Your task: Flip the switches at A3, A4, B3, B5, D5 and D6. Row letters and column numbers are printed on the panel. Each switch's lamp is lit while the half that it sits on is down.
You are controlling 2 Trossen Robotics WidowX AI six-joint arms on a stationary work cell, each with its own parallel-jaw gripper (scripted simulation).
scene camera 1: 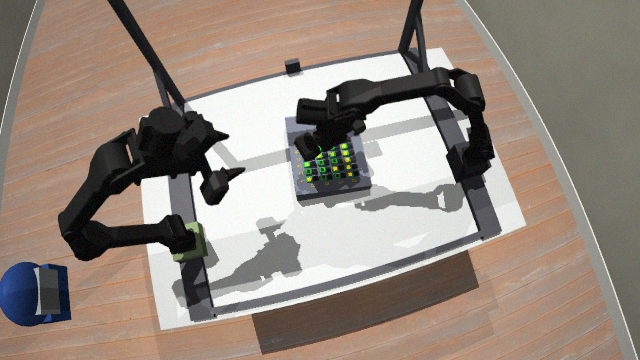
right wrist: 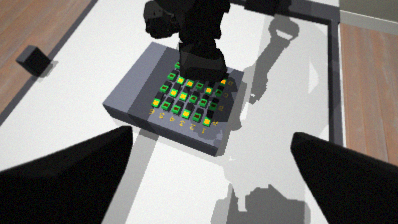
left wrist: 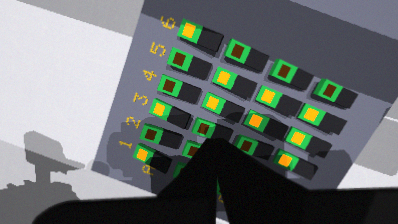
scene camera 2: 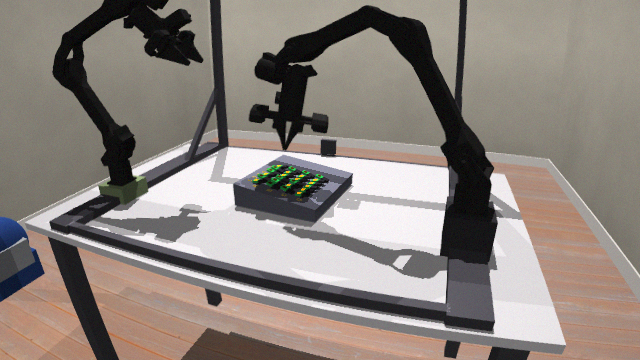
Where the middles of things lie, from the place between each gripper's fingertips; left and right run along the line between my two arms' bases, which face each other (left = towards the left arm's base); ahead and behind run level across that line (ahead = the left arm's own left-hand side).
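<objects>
The switch A4 (left wrist: 169, 85) is 50 mm to the right of my left hand (scene camera 2: 284, 149), 20 mm behind it and 100 mm below it. Counting from that same left hand, I find the switch B5 (left wrist: 223, 77) 10 mm to the right, 30 mm behind and 110 mm below. The switch D6 (left wrist: 331, 91) is 80 mm to the left of my left hand, 50 mm behind it and 120 mm below it, while the switch D5 (left wrist: 320, 118) is 70 mm to the left of that hand, 30 mm behind it and 120 mm below it. Going by its middle, the switch B5 is nearer to my left hand than to my right hand.
Measured from my right hand, the switch A4 is 190 mm to the left, 80 mm behind and 320 mm below. The switch B5 is 230 mm to the left of my right hand, 100 mm behind it and 320 mm below it. As for the switch D6, it is 330 mm below my right hand, 110 mm behind it and 310 mm to the left of it, and the switch D5 is 330 mm below that hand, 90 mm behind it and 310 mm to the left of it.
</objects>
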